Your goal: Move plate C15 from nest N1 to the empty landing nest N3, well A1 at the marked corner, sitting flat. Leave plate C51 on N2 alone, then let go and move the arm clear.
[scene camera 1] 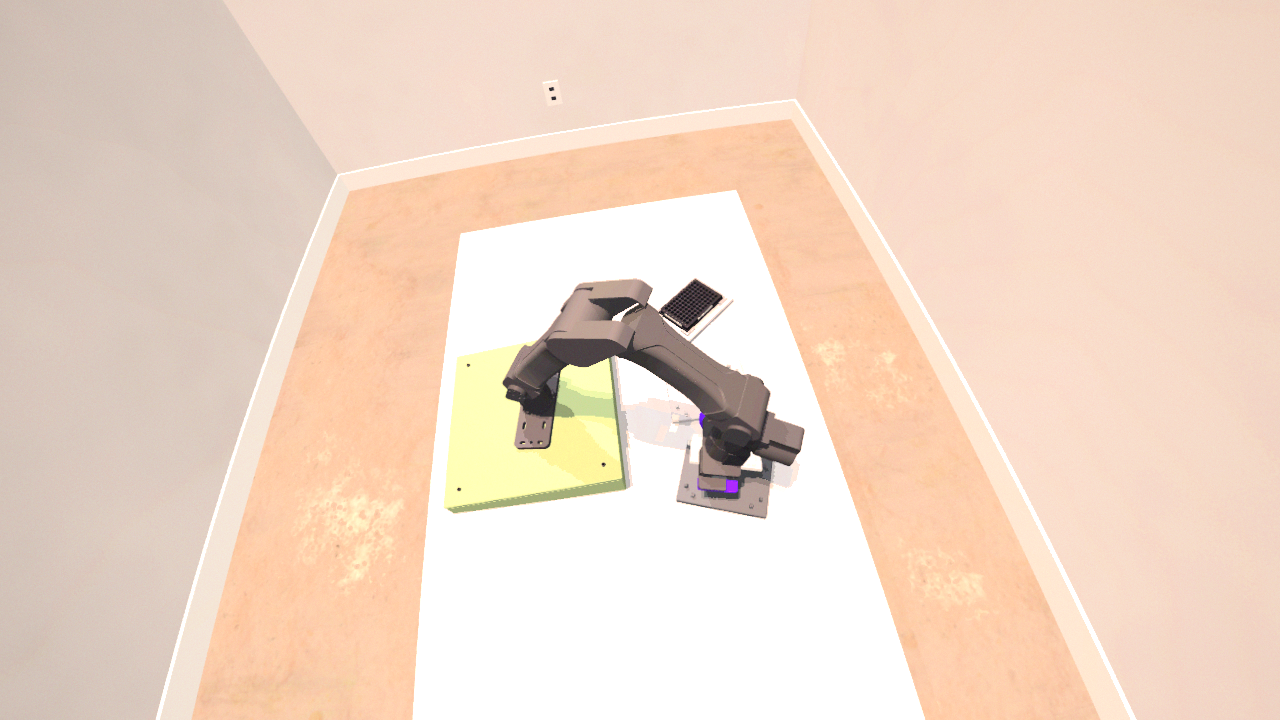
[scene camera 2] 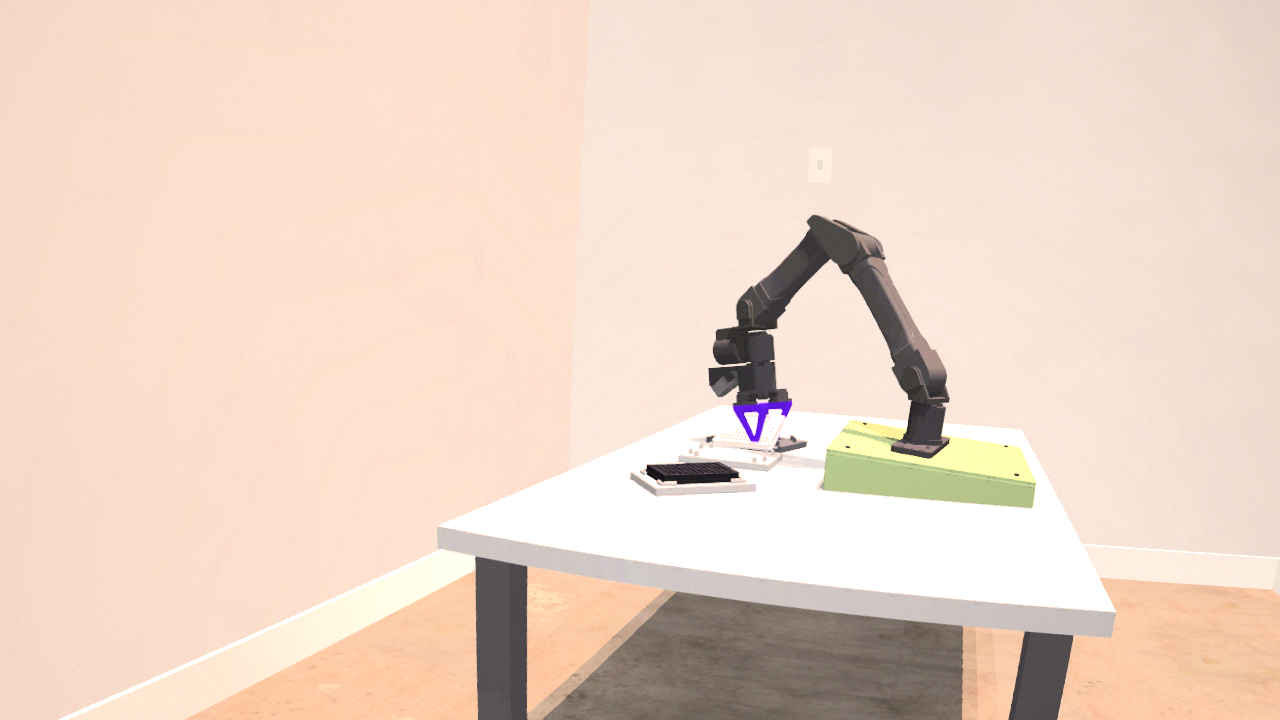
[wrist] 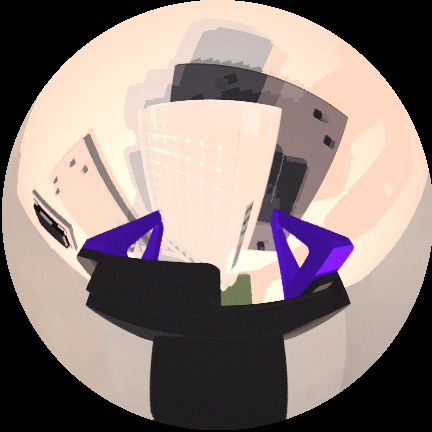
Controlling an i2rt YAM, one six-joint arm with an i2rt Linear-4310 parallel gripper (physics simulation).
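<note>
A pale clear plate is strongly tilted over a dark grey nest, with one side raised well off it. My gripper is open around the plate's near part. In the wrist view the left fingertip meets the plate's left edge, while a gap shows at the right finger. A black plate sits flat on a white nest. Plate and nest labels and the A1 corner are not readable.
A white nest with small pins and no plate stands between the dark nest and the black plate; the arm covers most of it in scene camera 1. The arm's base stands on a yellow-green block.
</note>
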